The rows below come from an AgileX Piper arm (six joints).
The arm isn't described. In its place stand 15 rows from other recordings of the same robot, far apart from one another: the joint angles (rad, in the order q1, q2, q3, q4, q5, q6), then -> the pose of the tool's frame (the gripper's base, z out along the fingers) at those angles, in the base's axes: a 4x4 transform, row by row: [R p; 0 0 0 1], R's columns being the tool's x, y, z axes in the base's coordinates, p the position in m.
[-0.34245 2.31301 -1.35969 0.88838 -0.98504 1.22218] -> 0.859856 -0.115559 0.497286 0.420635; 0.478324 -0.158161 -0.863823 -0.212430; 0.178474 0.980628 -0.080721 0.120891; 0 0 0 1
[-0.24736 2.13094 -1.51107 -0.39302 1.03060 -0.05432] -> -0.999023 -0.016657 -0.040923 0.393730; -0.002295 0.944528 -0.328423 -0.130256; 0.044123 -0.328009 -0.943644 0.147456; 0 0 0 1
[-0.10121 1.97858 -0.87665 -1.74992 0.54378 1.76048] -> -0.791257 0.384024 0.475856 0.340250; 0.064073 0.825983 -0.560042 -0.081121; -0.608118 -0.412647 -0.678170 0.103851; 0 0 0 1
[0.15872 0.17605 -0.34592 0.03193 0.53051 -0.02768] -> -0.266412 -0.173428 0.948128 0.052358; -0.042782 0.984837 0.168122 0.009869; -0.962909 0.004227 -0.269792 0.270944; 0 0 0 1
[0.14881 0.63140 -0.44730 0.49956 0.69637 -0.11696] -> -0.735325 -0.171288 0.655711 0.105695; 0.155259 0.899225 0.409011 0.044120; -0.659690 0.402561 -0.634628 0.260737; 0 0 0 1
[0.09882 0.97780 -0.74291 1.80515 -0.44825 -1.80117] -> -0.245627 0.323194 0.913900 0.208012; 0.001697 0.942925 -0.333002 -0.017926; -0.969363 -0.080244 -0.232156 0.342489; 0 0 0 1
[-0.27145 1.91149 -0.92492 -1.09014 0.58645 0.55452] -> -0.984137 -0.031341 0.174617 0.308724; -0.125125 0.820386 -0.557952 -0.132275; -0.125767 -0.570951 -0.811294 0.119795; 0 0 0 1
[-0.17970 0.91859 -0.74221 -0.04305 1.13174 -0.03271] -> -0.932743 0.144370 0.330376 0.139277; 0.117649 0.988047 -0.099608 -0.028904; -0.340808 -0.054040 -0.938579 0.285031; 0 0 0 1
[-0.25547 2.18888 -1.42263 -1.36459 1.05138 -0.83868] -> -0.156353 -0.986384 0.050995 0.395577; -0.452219 0.025591 -0.891540 -0.183234; 0.878095 -0.162456 -0.450063 0.149445; 0 0 0 1
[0.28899 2.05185 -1.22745 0.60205 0.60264 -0.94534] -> -0.674909 -0.712443 0.192152 0.367664; -0.612743 0.686194 0.392025 0.139787; -0.411150 0.146841 -0.899663 0.121332; 0 0 0 1
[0.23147 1.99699 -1.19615 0.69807 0.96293 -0.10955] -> -0.986747 0.126640 -0.101457 0.337140; 0.056255 0.853438 0.518149 0.128790; 0.152205 0.505575 -0.849251 0.139376; 0 0 0 1
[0.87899 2.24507 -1.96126 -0.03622 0.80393 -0.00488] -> -0.513793 -0.776619 0.364526 0.324509; -0.667273 0.628815 0.399173 0.388021; -0.539225 -0.038146 -0.841297 0.215512; 0 0 0 1
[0.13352 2.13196 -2.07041 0.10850 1.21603 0.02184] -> -0.928034 -0.114855 0.354348 0.461475; -0.064803 0.986552 0.150052 0.071308; -0.366816 0.116290 -0.922996 0.285957; 0 0 0 1
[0.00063 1.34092 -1.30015 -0.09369 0.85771 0.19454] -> -0.710862 0.143849 0.688464 0.285363; 0.131974 0.988755 -0.070325 -0.006259; -0.690839 0.040868 -0.721853 0.374683; 0 0 0 1
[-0.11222 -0.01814 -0.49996 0.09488 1.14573 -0.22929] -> -0.507808 -0.059050 0.859444 -0.010595; -0.132183 0.991175 -0.010000 0.009098; -0.851269 -0.118682 -0.511132 0.270732; 0 0 0 1
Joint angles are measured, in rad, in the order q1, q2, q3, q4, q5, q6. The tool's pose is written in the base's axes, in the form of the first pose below.
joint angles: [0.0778, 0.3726, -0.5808, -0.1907, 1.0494, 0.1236]
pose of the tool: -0.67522 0.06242 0.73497 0.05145; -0.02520 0.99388 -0.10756 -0.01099; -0.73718 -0.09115 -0.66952 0.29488; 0 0 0 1
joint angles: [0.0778, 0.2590, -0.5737, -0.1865, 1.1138, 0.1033]
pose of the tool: -0.64488 0.06277 0.76170 0.02852; -0.03027 0.99374 -0.10752 -0.01296; -0.76368 -0.09239 -0.63895 0.29283; 0 0 0 1
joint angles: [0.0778, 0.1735, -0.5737, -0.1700, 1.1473, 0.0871]
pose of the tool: -0.60603 0.05532 0.79352 0.01215; -0.03072 0.99521 -0.09284 -0.01313; -0.79485 -0.08064 -0.60142 0.29192; 0 0 0 1
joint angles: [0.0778, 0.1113, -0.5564, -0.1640, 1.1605, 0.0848]
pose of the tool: -0.58096 0.05534 0.81205 0.00265; -0.02656 0.99587 -0.08686 -0.01346; -0.81350 -0.07203 -0.57708 0.28643; 0 0 0 1
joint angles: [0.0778, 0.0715, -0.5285, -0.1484, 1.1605, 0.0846]
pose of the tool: -0.57194 0.04795 0.81889 -0.00103; -0.01971 0.99720 -0.07216 -0.01246; -0.82006 -0.05741 -0.56939 0.27851; 0 0 0 1
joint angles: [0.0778, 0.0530, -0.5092, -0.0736, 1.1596, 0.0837]
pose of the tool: -0.57576 0.00856 0.81757 -0.00206; 0.00937 0.99995 -0.00387 -0.00631; -0.81756 0.00543 -0.57581 0.27259; 0 0 0 1
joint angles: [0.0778, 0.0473, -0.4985, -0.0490, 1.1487, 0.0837]
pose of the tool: -0.57247 -0.00475 0.81991 -0.00141; 0.01907 0.99964 0.01910 -0.00419; -0.81970 0.02657 -0.57217 0.27031; 0 0 0 1
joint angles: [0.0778, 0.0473, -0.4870, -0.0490, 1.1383, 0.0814]
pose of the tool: -0.57336 -0.00647 0.81928 0.00021; 0.01624 0.99968 0.01926 -0.00404; -0.81915 0.02435 -0.57307 0.26787; 0 0 0 1
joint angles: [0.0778, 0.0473, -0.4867, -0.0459, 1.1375, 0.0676]
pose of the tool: -0.57298 -0.01598 0.81941 0.00026; 0.00373 0.99975 0.02211 -0.00378; -0.81956 0.01573 -0.57278 0.26784; 0 0 0 1
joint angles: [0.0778, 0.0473, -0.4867, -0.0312, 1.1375, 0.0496]
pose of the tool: -0.57333 -0.03367 0.81864 0.00019; -0.00811 0.99934 0.03542 -0.00257; -0.81929 0.01367 -0.57322 0.26780; 0 0 0 1
